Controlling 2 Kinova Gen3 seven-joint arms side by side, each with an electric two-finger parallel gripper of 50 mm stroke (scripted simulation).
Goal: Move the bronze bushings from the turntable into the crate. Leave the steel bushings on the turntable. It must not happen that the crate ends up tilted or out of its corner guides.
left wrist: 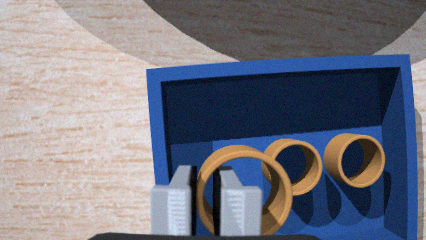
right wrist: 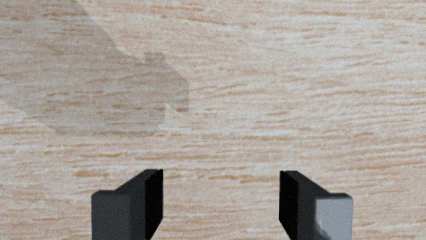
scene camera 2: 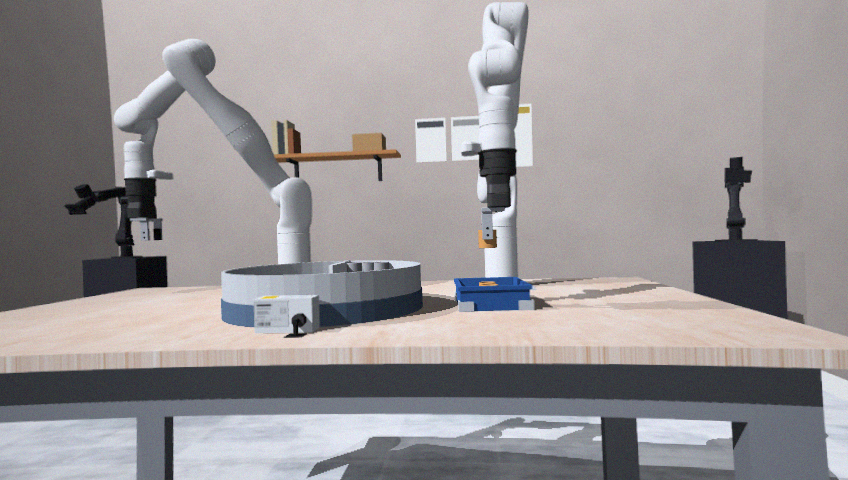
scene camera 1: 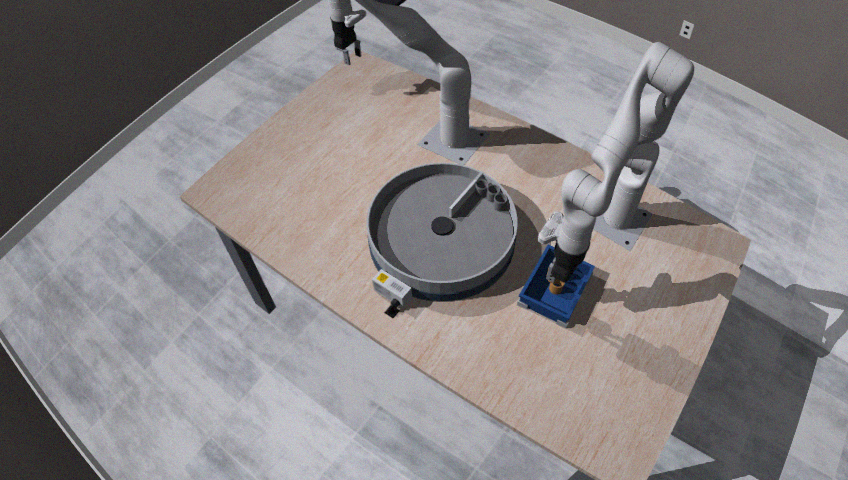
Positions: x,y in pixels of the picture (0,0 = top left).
Labels:
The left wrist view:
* my left gripper: 204,190
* blue crate: 194,110
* bronze bushing: 276,209
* bronze bushing: 313,170
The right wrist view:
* my right gripper: 221,195
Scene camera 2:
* my left gripper: 487,239
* my right gripper: 151,240
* blue crate: 486,298
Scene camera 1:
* my left gripper: 551,277
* blue crate: 536,289

